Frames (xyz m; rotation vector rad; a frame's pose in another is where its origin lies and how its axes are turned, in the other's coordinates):
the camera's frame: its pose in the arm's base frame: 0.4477 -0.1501 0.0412 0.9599 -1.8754 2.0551
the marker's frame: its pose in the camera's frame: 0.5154 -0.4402 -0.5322 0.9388 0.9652 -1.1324
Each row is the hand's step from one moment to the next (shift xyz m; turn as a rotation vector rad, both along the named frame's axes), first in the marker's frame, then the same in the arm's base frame.
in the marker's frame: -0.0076 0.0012 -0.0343 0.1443 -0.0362 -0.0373
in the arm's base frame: -0.0167 -0.0019 -0.0309 -0.0284 0.1507 0.0013
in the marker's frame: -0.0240 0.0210 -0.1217 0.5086 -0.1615 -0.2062
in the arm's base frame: -0.0735 -0.0109 -0.1015 -0.1113 0.5564 -0.0726
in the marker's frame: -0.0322 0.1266 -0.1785 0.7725 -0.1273 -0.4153
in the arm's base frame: -0.1865 -0.0513 -0.1072 -0.3177 0.8143 -0.1461
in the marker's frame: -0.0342 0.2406 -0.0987 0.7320 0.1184 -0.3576
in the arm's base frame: -0.2375 -0.1110 0.0077 -0.4769 0.6710 -0.0067
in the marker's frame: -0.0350 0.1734 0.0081 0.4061 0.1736 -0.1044
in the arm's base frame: -0.1275 -0.1018 0.0688 -0.3038 0.3146 0.1212
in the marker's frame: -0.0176 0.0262 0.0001 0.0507 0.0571 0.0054
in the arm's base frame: -0.0165 -0.0263 0.0053 -0.0572 0.0223 0.0457
